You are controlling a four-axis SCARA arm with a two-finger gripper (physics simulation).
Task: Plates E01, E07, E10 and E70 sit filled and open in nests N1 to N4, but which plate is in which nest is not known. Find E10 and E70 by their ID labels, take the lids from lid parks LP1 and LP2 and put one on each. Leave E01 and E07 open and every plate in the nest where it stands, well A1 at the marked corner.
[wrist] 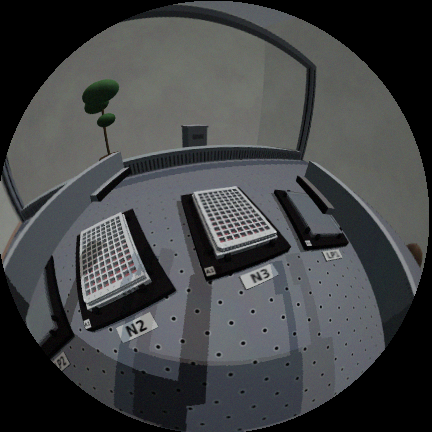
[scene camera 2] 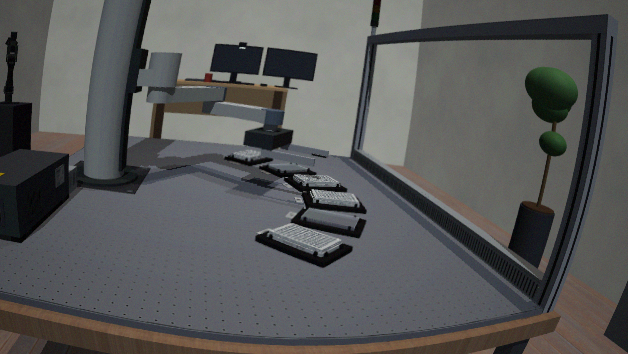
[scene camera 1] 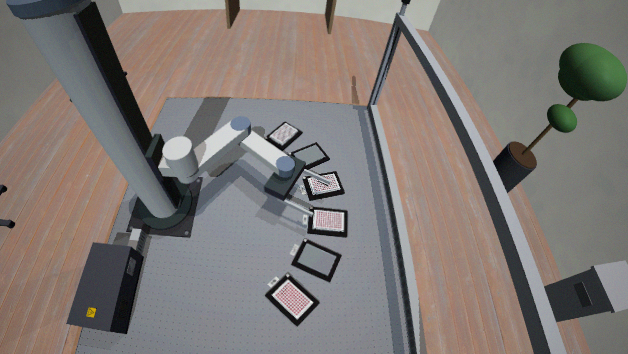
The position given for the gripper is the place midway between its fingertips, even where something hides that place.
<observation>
In view: the gripper (scene camera 2: 321,158), a plate (scene camera 2: 307,240), a clear lid (scene camera 2: 313,215), a plate (wrist: 232,224), a plate (wrist: 110,267) and a lid park LP1 (wrist: 324,241).
The gripper also shows in the wrist view (wrist: 212,157) and in scene camera 1 (scene camera 1: 321,198).
</observation>
